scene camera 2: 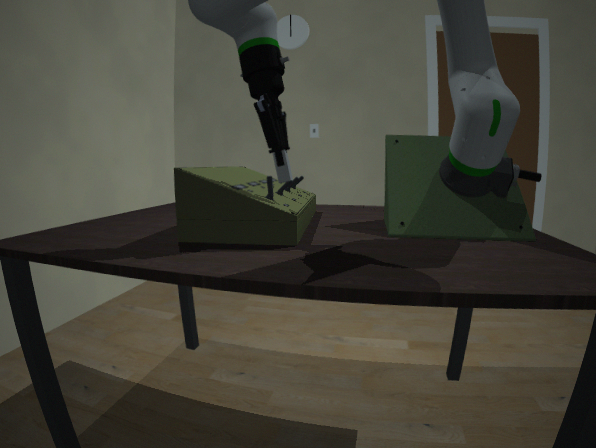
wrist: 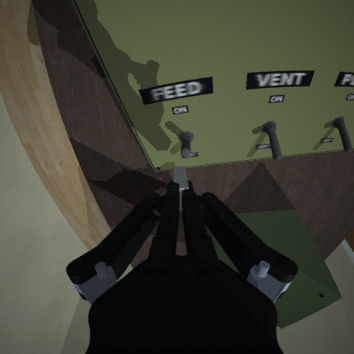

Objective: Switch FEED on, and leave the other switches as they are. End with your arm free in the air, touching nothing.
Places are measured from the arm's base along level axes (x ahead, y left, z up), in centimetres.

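Pixels of known places: gripper, fingertip midpoint: [scene camera 2: 286, 181] [wrist: 179, 175]; arm's base, link origin: [scene camera 2: 466, 175].
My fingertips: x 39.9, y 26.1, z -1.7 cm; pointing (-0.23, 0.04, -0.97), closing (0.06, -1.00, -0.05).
Observation:
Ahead of a thing's pixels: the offset from my fingertips to its top centre. "spot": to the spot under its first point. Level surfaces: height alone.
The olive switch panel [scene camera 2: 225, 215] [wrist: 215, 45] slopes down toward its switches. The FEED lever @(dx +3.9, dy -0.5, dz +1.2 cm) [scene camera 2: 270, 187] [wrist: 186, 145] stands nearly vertical in the scene view, leaning up the panel, toward its ON label. The VENT lever @(dx +5.5, dy -12.5, dz +0.3 cm) [wrist: 274, 142] and the lever right of it @(spot: dx +8.5, dy -23.7, dz -1.3 cm) [wrist: 344, 135], its label cut off, lean down the panel, away from ON. My gripper [scene camera 2: 284, 179] [wrist: 179, 175] is shut and empty, pointing down near the levers. In the wrist view its tips are just below the FEED lever's end, with a small gap in view; depth between them is unclear.
A dark wooden table @(dz -12.4 cm) [scene camera 2: 240, 267] [wrist: 95, 130] carries the panel. A green block [scene camera 2: 410, 190] [wrist: 300, 280] stands to the right in the scene view, with the arm's white and black lower part [scene camera 2: 482, 115] against it. More levers @(dx +8.3, dy -24.1, dz +0.3 cm) [scene camera 2: 292, 185] lean beyond FEED.

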